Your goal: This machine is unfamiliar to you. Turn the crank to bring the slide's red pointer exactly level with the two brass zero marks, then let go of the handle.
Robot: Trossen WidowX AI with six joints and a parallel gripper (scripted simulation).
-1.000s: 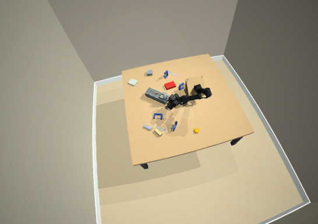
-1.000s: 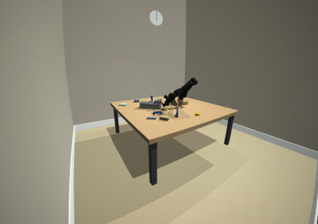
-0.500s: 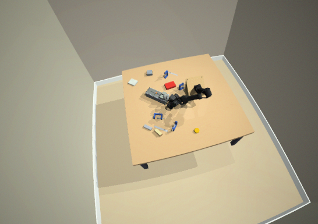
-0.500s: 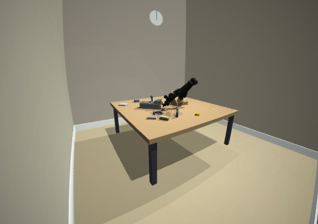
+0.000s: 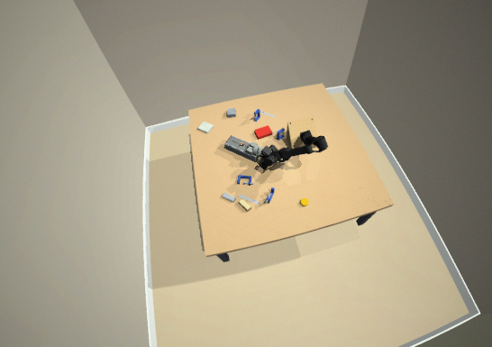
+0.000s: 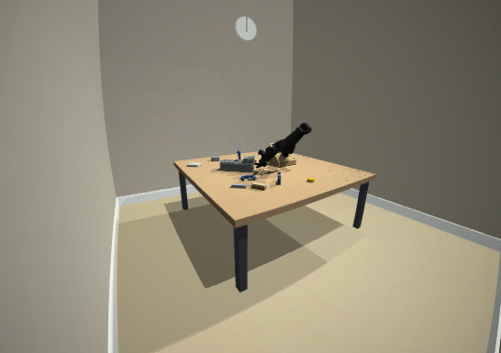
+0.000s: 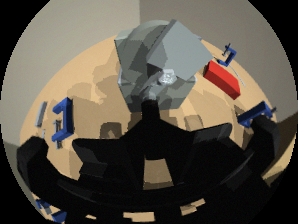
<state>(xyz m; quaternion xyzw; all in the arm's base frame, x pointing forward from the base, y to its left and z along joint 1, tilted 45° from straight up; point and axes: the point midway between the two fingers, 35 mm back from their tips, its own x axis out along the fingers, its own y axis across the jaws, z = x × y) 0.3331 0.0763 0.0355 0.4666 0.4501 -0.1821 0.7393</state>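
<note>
The dark crank handle lies 10 mm behind my gripper tip, 10 mm to the left of it and 30 mm above it. From my gripper tip the other things lie so: red pointer: 110 mm ahead, 120 mm to the right, 50 mm above; tan block: 190 mm ahead, 310 mm to the left, 20 mm below; yellow disc: 190 mm behind, 400 mm to the left, 30 mm below.
</note>
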